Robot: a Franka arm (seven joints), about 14 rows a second.
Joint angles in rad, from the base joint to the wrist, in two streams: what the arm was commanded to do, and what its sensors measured. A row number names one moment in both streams.
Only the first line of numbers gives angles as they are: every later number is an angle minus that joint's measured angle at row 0.
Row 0, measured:
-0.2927 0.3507 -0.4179 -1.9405 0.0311 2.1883 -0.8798
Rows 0 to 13, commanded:
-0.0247 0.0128 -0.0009 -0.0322 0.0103 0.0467 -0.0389
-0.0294 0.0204 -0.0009 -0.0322 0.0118 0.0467 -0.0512
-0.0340 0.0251 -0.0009 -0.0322 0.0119 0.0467 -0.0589
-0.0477 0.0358 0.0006 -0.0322 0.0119 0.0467 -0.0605
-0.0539 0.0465 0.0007 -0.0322 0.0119 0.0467 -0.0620
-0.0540 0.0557 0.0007 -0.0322 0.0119 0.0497 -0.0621
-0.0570 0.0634 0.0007 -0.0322 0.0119 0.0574 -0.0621
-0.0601 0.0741 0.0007 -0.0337 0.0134 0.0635 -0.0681
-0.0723 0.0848 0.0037 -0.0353 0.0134 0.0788 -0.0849
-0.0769 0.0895 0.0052 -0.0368 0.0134 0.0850 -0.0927
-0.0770 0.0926 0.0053 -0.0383 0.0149 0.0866 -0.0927
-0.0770 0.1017 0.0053 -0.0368 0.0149 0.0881 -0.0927
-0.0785 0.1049 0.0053 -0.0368 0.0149 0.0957 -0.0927
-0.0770 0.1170 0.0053 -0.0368 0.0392 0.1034 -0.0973
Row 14, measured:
-0.0701 0.1071 0.0006 -0.0326 0.0046 0.0787 -0.0687
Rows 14 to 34, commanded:
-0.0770 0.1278 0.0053 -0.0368 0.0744 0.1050 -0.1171
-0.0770 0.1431 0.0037 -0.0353 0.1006 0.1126 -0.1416
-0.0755 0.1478 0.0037 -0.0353 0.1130 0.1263 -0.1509
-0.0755 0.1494 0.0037 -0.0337 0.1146 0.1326 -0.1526
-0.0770 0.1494 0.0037 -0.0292 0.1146 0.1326 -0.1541
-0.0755 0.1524 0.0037 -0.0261 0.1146 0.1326 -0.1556
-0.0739 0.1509 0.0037 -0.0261 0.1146 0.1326 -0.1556
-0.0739 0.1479 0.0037 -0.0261 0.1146 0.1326 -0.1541
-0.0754 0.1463 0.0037 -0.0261 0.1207 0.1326 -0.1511
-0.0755 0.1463 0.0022 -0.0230 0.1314 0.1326 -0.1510
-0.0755 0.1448 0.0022 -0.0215 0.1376 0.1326 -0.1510
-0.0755 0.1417 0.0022 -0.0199 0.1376 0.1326 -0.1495
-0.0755 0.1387 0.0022 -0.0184 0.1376 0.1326 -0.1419
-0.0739 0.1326 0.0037 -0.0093 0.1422 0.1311 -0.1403
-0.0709 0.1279 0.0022 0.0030 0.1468 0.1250 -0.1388
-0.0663 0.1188 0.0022 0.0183 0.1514 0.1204 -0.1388
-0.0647 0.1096 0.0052 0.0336 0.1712 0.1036 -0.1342
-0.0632 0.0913 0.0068 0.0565 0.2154 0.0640 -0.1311
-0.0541 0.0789 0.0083 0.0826 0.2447 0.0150 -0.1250
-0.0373 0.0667 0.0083 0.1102 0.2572 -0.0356 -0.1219
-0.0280 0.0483 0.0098 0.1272 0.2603 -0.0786 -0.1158
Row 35, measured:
-0.0480 0.0987 0.0072 0.0975 0.2310 0.0078 -0.1265
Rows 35 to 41, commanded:
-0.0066 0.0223 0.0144 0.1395 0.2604 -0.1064 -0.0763
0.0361 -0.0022 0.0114 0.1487 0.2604 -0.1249 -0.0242
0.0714 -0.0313 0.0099 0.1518 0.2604 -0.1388 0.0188
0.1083 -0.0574 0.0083 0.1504 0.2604 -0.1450 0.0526
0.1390 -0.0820 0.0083 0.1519 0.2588 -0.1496 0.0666
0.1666 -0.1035 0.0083 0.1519 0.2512 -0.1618 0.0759
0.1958 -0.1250 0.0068 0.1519 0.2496 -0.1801 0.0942
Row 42, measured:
0.1555 -0.0697 0.0157 0.1639 0.2452 -0.1429 0.0714
